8 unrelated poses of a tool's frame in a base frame.
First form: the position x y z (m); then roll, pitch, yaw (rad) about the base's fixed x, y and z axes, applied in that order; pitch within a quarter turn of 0, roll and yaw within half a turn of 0.
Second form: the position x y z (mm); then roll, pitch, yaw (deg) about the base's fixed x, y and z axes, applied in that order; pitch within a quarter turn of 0, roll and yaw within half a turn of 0. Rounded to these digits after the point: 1 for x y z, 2 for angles.
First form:
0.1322 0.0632 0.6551 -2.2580 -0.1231 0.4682
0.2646 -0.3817 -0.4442 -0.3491 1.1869 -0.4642
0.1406 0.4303 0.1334 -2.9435 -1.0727 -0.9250
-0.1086 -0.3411 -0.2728 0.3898 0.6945 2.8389
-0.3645 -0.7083 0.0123 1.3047 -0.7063 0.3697
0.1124 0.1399 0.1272 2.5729 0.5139 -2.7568
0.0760 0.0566 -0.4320 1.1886 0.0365 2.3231
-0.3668 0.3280 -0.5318 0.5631 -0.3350 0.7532
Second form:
132.2 63.2 655.1 -129.37 -7.05 26.83
264.6 -381.7 -444.2 -20.00 68.00 -26.60
140.6 430.3 133.4 -168.65 -61.46 -53.00
-108.6 -341.1 -272.8 22.33 39.79 162.66
-364.5 -708.3 12.3 74.75 -40.47 21.18
112.4 139.9 127.2 147.42 29.44 -157.95
76.0 56.6 -432.0 68.10 2.09 133.10
-366.8 328.0 -531.8 32.26 -19.19 43.16

